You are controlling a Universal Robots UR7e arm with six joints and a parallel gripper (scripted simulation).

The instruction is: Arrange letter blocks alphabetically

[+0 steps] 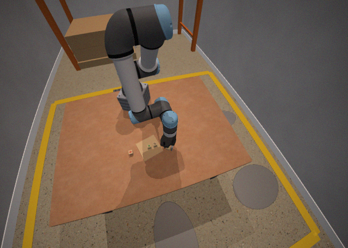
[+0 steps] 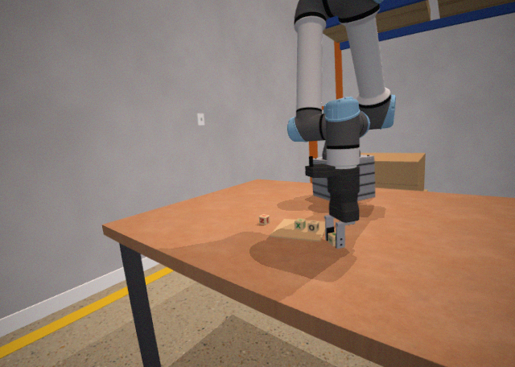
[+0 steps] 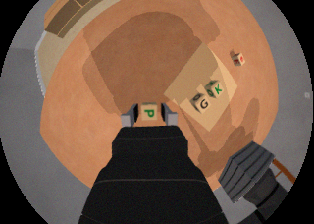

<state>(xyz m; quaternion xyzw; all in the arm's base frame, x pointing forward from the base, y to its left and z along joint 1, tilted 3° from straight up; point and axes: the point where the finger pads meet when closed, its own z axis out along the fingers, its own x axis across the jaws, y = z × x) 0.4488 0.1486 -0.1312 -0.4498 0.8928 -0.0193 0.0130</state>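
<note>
My gripper is now 40 mm past the tan mat, 120 mm to the left of it and 20 mm above it.
</note>
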